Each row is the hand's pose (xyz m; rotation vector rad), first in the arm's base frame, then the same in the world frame.
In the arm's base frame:
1: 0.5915 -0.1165 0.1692 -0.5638 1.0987 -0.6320
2: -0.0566 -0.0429 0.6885 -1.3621 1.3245 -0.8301
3: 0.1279 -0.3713 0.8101 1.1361 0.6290 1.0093
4: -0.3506 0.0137 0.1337 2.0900 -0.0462 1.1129
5: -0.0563 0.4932 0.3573 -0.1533 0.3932 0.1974
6: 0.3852 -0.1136 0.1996 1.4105 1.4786 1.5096
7: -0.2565 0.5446 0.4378 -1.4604 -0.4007 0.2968
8: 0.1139 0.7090 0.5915 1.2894 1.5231 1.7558
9: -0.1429 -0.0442 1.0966 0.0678 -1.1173 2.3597
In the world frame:
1: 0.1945 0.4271 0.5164 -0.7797 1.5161 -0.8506
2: -0.1489 0.7409 1.2082 -1.6306 1.7806 -0.8771
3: 0.0103 0.3983 1.3262 1.2134 0.8949 0.5030
4: -0.6359 0.7872 0.8106 2.0331 0.0352 0.5104
5: -0.1970 1.2033 0.7828 -0.2688 0.8451 -0.0352
6: 0.0245 0.4872 0.6211 1.7689 1.5968 0.9336
7: -0.3320 1.3156 0.9182 -1.5781 0.1359 0.4623
8: 0.0907 1.4009 0.8752 1.7178 1.6478 1.2057
9: -0.0527 0.8228 1.6058 0.3313 -0.6444 2.1144

